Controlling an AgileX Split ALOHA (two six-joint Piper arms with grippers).
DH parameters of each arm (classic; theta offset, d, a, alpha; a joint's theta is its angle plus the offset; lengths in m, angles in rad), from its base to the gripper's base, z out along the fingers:
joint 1: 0 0.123 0 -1.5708
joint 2: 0.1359 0 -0.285 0
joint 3: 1.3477 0 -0.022 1.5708
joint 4: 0 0.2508 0 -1.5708
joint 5: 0 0 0.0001 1.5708
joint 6: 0 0.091 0 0
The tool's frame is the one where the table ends.
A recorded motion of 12 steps. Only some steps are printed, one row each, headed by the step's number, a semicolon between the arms.
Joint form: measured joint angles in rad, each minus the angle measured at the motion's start. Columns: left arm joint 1, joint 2, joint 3, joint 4, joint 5, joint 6; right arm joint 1, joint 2, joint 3, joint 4, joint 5, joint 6.
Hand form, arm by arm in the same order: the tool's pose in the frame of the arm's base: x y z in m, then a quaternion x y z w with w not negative. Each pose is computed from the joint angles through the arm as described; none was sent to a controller.
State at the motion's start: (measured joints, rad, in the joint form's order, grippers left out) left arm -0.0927 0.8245 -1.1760 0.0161 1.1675 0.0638; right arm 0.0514 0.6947 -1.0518 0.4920 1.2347 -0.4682
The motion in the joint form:
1: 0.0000 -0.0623 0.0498 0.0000 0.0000 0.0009; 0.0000 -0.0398 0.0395 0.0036 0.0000 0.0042
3: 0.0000 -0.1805 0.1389 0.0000 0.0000 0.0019; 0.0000 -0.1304 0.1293 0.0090 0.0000 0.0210
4: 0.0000 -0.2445 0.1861 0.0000 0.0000 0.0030; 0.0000 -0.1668 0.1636 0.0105 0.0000 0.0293
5: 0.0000 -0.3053 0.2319 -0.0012 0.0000 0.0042; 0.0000 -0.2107 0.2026 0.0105 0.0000 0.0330
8: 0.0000 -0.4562 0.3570 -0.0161 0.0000 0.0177; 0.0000 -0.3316 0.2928 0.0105 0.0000 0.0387
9: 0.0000 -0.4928 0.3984 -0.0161 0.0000 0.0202; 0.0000 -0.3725 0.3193 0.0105 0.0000 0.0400
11: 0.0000 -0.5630 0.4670 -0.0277 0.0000 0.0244; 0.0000 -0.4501 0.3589 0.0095 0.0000 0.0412
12: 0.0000 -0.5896 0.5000 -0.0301 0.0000 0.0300; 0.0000 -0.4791 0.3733 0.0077 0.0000 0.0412
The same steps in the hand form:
1: 0.1068 -0.0086 0.4153 0.07136 0.90728 0.00224 0.41442; 0.0738 0.0447 0.3980 -0.24135 0.86354 0.16415 0.41123
3: 0.0797 -0.0061 0.4010 0.07121 0.90115 0.00227 0.42762; 0.0562 0.0442 0.3794 -0.23413 0.86473 0.17014 0.41045
4: 0.0660 -0.0048 0.3924 0.07135 0.89750 0.00240 0.43520; 0.0495 0.0440 0.3720 -0.23070 0.86508 0.17237 0.41073
5: 0.0538 -0.0037 0.3832 0.07160 0.89419 0.00198 0.44193; 0.0416 0.0436 0.3633 -0.22947 0.86448 0.17268 0.41256
8: 0.0280 -0.0026 0.3544 0.07753 0.88792 -0.00254 0.45341; 0.0210 0.0425 0.3426 -0.22931 0.85857 0.17103 0.42546
9: 0.0235 -0.0022 0.3439 0.07874 0.88890 -0.00197 0.45127; 0.0144 0.0422 0.3362 -0.22982 0.85558 0.16998 0.43159
11: 0.0150 -0.0024 0.3261 0.08095 0.88833 -0.00681 0.45197; 0.0019 0.0415 0.3262 -0.23206 0.84733 0.16621 0.44784
12: 0.0127 -0.0024 0.3173 0.08363 0.88952 -0.00674 0.44913; -0.0025 0.0411 0.3223 -0.23305 0.84420 0.16396 0.45402

